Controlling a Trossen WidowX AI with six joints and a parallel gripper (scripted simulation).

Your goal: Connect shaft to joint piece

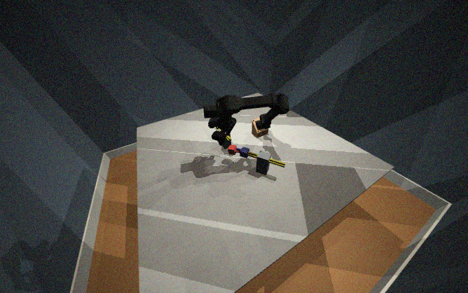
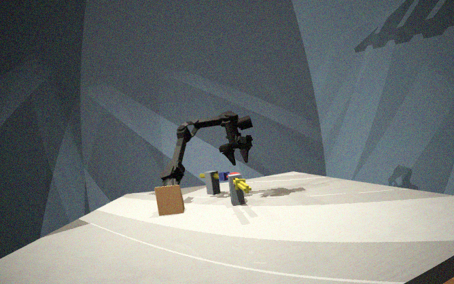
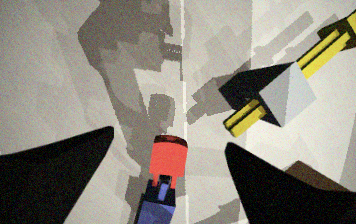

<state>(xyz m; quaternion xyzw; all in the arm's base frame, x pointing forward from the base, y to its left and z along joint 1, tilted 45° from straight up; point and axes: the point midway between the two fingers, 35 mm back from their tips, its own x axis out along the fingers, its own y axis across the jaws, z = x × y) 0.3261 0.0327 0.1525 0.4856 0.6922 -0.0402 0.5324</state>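
The red joint piece lies 6 cm below my gripper tip, 4 cm behind it and 3 cm to the left of it.
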